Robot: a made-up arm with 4 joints.
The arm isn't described. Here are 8 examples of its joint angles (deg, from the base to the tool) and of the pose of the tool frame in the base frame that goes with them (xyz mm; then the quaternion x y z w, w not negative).
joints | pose
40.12 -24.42 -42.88 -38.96 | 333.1 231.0 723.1 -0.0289 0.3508 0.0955 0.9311
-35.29 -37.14 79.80 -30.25 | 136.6 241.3 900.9 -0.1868 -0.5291 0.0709 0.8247
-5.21 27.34 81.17 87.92 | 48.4 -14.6 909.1 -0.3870 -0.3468 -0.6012 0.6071
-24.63 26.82 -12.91 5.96 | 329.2 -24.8 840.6 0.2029 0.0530 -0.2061 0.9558
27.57 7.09 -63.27 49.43 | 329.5 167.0 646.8 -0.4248 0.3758 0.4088 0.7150
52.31 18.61 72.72 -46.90 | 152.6 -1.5 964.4 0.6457 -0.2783 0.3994 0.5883
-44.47 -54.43 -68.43 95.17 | 218.7 -138.5 724.1 -0.5694 0.7578 0.0767 0.3094
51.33 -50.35 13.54 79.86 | 179.3 260.1 874.7 -0.7550 -0.5050 0.1769 0.3790
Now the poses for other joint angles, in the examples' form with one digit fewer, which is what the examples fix.
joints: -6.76 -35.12 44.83 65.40
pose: 206 171 942 -0.719 -0.355 -0.156 0.576
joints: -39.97 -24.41 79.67 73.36
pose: 111 180 937 -0.717 -0.387 -0.457 0.358
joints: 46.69 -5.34 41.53 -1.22
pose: 184 145 959 0.103 -0.308 0.364 0.873
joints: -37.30 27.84 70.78 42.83
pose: 47 39 923 -0.219 -0.440 -0.606 0.625
